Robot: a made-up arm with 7 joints. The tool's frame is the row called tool. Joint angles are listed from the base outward.
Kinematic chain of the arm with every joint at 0, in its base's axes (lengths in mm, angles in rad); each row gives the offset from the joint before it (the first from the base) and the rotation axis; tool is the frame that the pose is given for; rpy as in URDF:
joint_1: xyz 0 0 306 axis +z
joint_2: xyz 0 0 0 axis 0 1 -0.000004
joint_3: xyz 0 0 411 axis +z
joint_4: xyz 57 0 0 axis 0 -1 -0.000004
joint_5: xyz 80 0 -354 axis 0 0.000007 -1
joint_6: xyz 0 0 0 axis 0 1 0.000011
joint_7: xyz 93 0 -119 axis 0 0.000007 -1
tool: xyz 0 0 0 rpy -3.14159 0 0
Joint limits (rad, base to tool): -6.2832..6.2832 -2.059..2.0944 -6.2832..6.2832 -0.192..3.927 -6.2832..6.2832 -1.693..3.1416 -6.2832..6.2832
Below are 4 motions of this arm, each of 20 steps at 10 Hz.
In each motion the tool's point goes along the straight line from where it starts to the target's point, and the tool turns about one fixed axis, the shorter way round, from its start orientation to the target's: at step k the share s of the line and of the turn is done. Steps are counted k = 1, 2, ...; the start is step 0. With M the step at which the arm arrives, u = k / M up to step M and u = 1 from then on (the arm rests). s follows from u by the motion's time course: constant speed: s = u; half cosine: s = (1 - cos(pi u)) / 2; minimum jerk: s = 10 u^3 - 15 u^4 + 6 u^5.
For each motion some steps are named. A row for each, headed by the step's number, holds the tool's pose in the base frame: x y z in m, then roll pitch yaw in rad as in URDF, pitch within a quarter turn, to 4 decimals.
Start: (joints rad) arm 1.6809 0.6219 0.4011 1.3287 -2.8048 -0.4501 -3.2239
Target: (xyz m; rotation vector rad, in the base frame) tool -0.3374 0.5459 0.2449 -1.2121 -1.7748 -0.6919
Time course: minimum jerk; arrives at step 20
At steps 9, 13, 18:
9: -0.2973 0.4903 0.2699 -2.8110 -0.5699 1.7418
13: -0.3215 0.5239 0.2548 -2.9472 -0.8749 1.8084
18: -0.3368 0.5451 0.2453 -3.0901 -1.0618 1.9113

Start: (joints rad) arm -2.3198 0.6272 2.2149 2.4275 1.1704 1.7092 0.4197
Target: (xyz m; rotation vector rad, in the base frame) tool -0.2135 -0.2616 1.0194 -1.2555 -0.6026 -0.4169
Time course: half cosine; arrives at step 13
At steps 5, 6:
5: -0.0766 -0.2725 1.0639 -1.3058 -0.6831 -0.3375
6: -0.1003 -0.2706 1.0562 -1.3090 -0.6833 -0.2722

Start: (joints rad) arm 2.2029 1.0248 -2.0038 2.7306 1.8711 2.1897 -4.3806
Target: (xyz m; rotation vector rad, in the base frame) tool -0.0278 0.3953 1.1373 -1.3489 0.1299 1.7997
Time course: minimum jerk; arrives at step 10
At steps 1, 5, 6, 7, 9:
1: -0.3137 0.6652 0.6406 -3.1199 0.1393 -0.0916
5: -0.1720 0.5314 0.8868 -2.4887 0.9020 0.1974
6: -0.1193 0.4817 0.9783 -1.9508 1.0893 0.6339
7: -0.0748 0.4397 1.0556 -1.3071 1.1072 1.1943
9: -0.0303 0.3976 1.1330 -0.7823 0.9795 1.6344

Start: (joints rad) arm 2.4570 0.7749 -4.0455 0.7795 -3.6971 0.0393 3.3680
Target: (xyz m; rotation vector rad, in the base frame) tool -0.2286 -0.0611 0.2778 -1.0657 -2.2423 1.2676
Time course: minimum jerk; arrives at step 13
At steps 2, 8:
2: -0.1430 -0.3162 0.4991 -2.0464 -1.2277 -2.4387
8: -0.2030 -0.1376 0.3441 -1.8832 -0.2804 2.6748

